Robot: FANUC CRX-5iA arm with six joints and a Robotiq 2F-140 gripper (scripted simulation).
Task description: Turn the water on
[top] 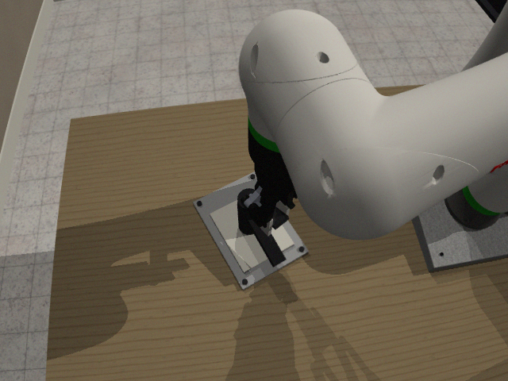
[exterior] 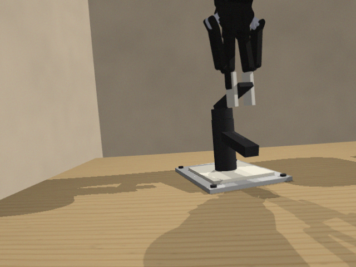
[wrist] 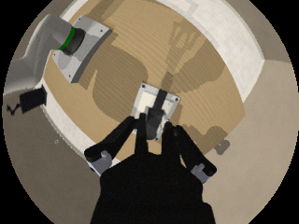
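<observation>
Right now the lever is 20 mm to the right of my hand, 10 mm below it and 10 mm ahead of it. The rest, counted from my hand: tap (70 mm below, 40 mm to the right, 20 mm ahead).
</observation>
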